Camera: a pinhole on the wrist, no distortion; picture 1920 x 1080 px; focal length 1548.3 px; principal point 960.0 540.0 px. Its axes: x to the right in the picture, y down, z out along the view. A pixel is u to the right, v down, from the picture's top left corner.
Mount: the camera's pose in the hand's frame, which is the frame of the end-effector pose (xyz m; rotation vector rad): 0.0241 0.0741 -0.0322 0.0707 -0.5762 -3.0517
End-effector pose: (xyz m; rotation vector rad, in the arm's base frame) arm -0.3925 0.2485 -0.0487 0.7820 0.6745 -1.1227
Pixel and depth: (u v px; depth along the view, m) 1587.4 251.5 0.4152
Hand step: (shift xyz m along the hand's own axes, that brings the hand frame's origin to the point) -0.1672 0.2898 0.3193
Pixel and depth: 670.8 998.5 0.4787
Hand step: 0.0925 0.1200 0.4682
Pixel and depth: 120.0 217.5 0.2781
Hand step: 0.1590 0.2356 0.2111
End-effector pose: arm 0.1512 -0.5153 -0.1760 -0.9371 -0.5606 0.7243
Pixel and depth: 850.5 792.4 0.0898
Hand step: 0.0262 0.0934 0.0569
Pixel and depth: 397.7 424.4 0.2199
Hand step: 0.0921 0.1728 0.1694
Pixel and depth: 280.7 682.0 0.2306
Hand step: 0.1138 0.1426 0.1939
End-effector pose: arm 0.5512 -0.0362 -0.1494 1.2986 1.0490 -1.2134
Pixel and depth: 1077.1 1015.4 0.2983
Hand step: -0.0113 0.0963 0.2779
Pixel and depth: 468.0 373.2 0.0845
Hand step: 0.0463 0.1144 0.0441
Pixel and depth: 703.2 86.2 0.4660
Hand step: 0.0738 0.3739 0.3543
